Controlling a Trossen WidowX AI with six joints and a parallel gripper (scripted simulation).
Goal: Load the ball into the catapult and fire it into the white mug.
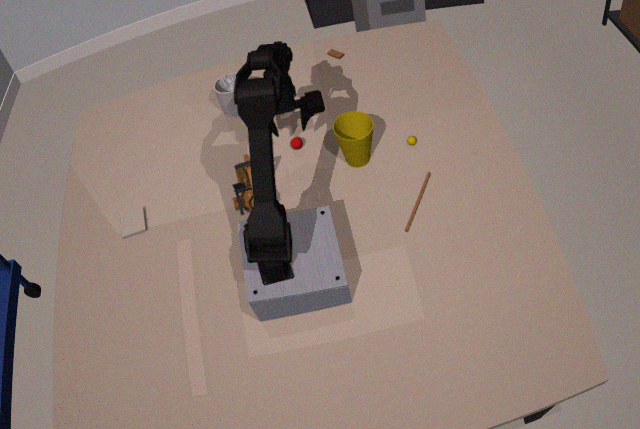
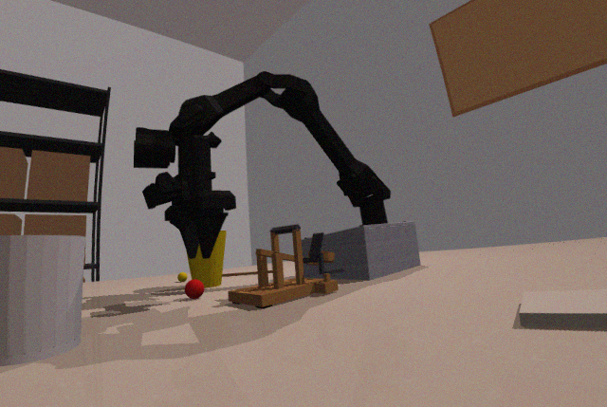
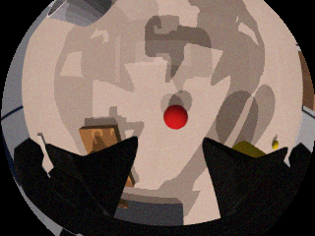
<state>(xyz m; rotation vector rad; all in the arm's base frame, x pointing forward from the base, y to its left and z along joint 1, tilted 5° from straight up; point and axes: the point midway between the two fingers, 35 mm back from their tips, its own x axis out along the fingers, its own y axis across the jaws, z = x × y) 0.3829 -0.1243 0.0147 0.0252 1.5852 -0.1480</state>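
Right now my gripper tip is 50 mm above the red ball, 10 mm to the left of it and 10 mm short of it. Round my gripper tip: yellow cup 140 mm to the right, 90 mm behind, 40 mm below; white mug 230 mm ahead, 120 mm to the left, 40 mm below; wooden catapult 140 mm to the left, 110 mm behind, 10 mm below.
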